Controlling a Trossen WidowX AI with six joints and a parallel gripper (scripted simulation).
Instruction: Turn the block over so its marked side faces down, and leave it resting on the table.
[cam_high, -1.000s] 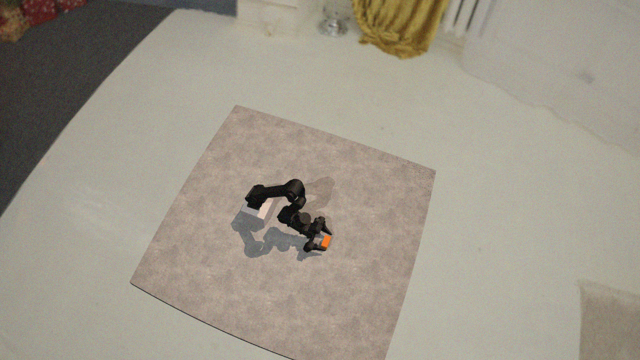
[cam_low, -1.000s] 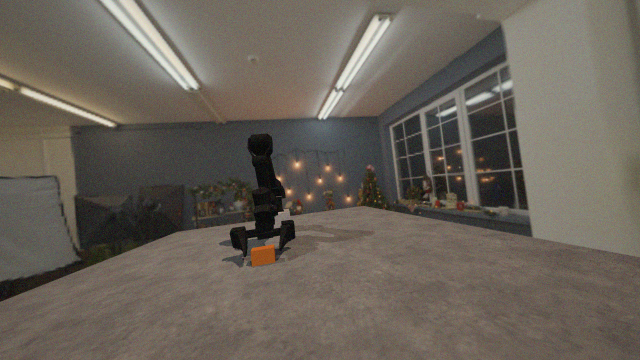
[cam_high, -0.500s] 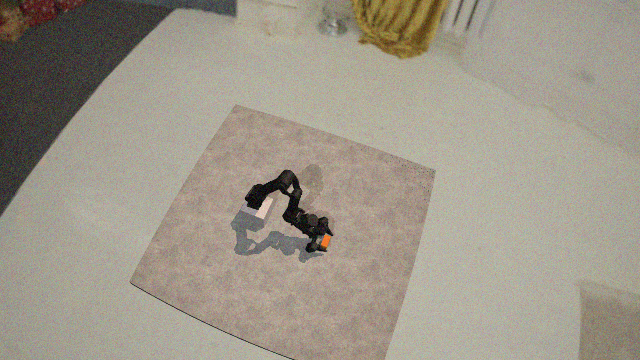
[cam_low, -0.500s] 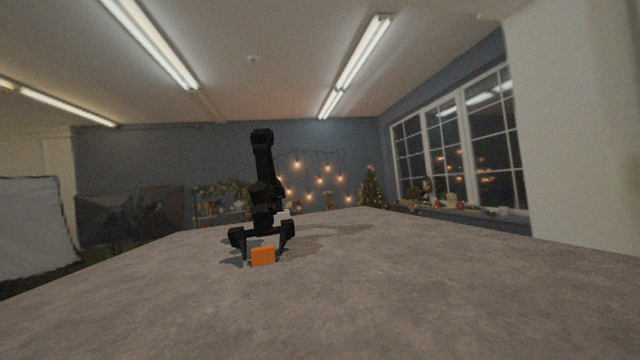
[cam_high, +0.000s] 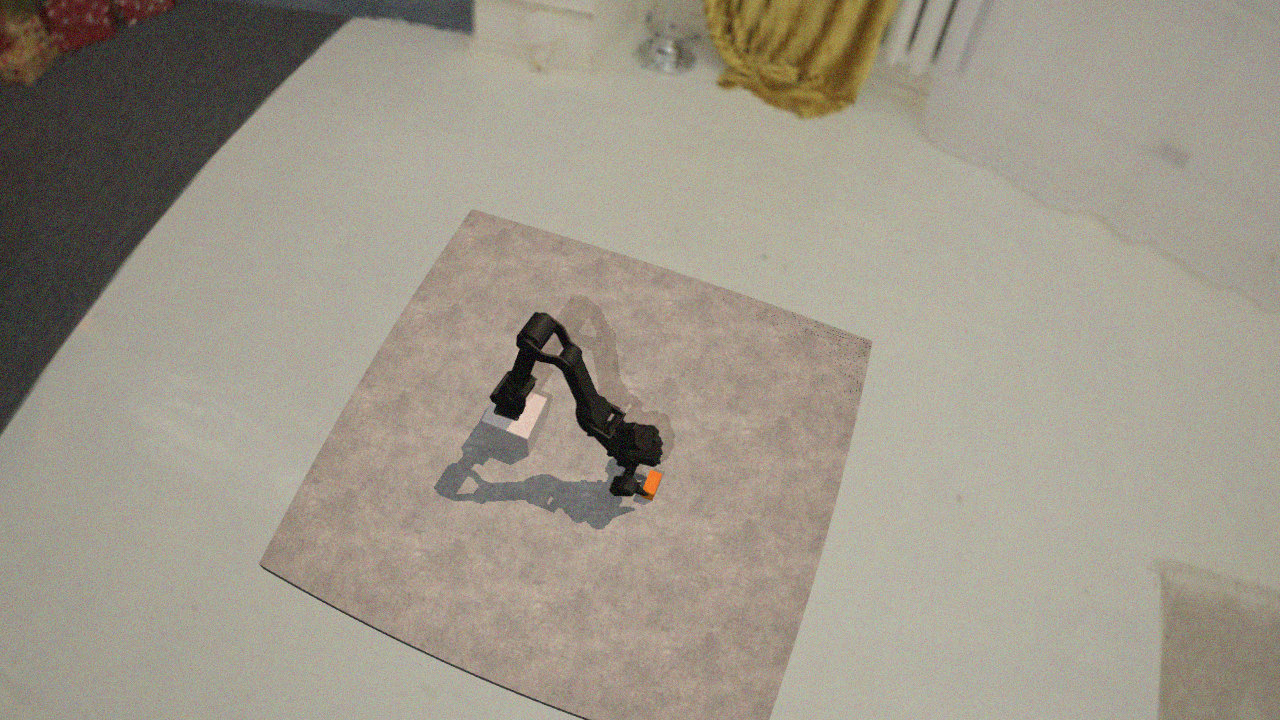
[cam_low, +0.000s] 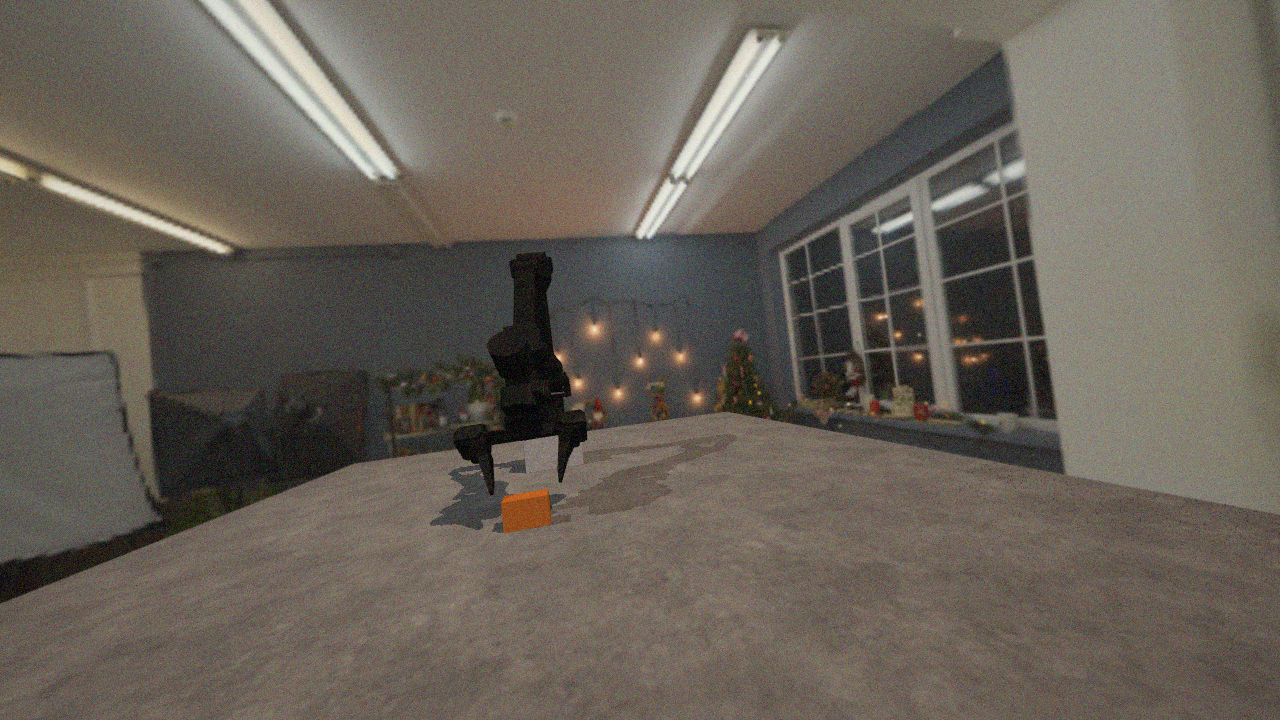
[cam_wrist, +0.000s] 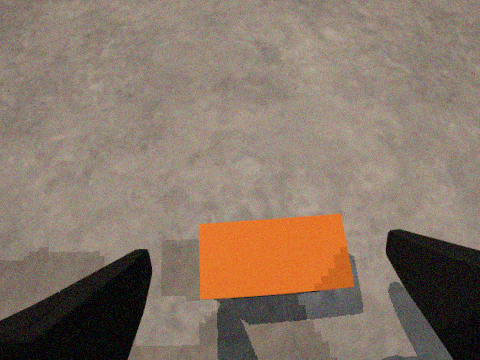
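Right now the block is 1 cm behind my gripper tip and 3 cm below it.
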